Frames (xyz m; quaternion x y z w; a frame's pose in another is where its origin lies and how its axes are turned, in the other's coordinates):
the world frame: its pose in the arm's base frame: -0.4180 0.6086 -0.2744 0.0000 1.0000 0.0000 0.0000
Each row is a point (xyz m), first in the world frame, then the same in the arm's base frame.
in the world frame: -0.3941 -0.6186 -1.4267
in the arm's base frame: -0.0239 -0.0100 1.1523
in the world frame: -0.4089 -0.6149 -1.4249
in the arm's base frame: -0.0091 -0.0063 1.1505
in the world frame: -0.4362 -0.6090 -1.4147
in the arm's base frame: 0.0182 -0.0004 1.1403
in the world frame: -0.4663 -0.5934 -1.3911
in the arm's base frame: 0.0483 0.0152 1.1167
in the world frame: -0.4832 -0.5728 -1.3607
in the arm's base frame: 0.0652 0.0358 1.0863
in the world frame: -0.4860 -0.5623 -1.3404
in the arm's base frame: 0.0680 0.0463 1.0660
